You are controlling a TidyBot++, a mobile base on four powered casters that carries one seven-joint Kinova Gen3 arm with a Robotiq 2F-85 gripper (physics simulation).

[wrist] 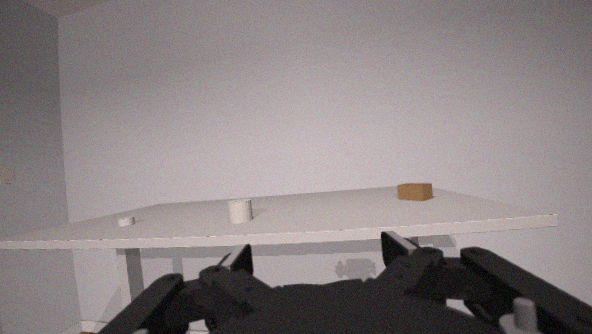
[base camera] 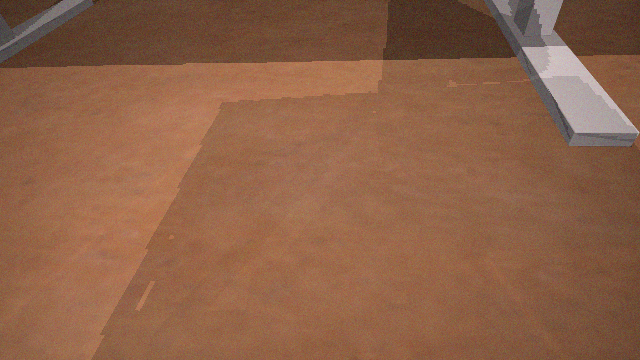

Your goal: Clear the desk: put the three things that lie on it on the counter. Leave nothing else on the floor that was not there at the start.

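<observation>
A white desk (base camera: 584, 113) stands in the scene, and the wrist view shows the desk as well (wrist: 360, 214). There is also a wall (wrist: 113, 113), and with these the gripper (wrist: 316, 252) can be seen.
</observation>
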